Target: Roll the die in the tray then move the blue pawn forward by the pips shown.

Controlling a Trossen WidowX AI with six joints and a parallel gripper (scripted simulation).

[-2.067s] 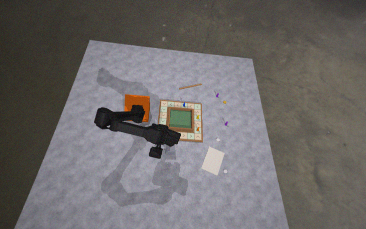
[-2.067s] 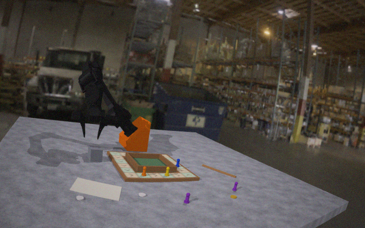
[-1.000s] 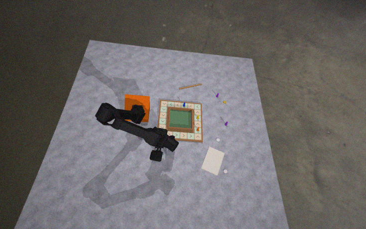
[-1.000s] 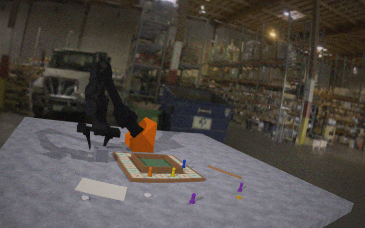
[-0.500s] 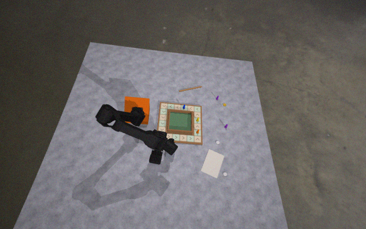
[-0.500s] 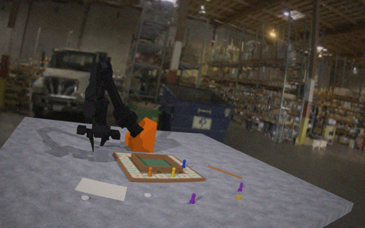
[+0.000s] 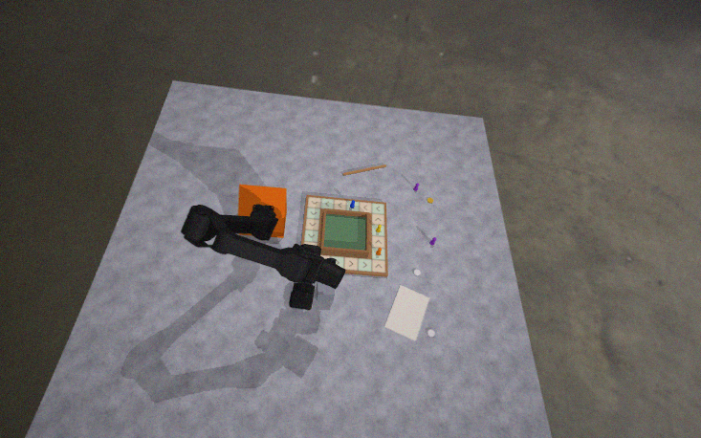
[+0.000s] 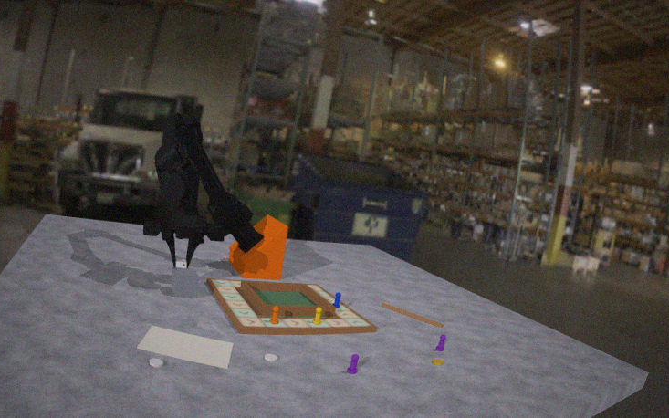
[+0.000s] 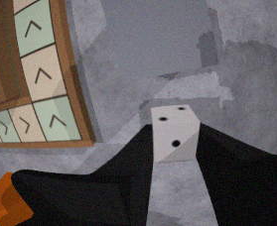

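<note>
Right now my gripper tip is 150 mm short of the blue pawn, 320 mm to the right of it and 10 mm above it. Round my gripper tip: grey cube: 60 mm ahead, 10 mm below; then green tray: 120 mm ahead, 210 mm to the left, 30 mm below; then white die: right at my gripper tip.
</note>
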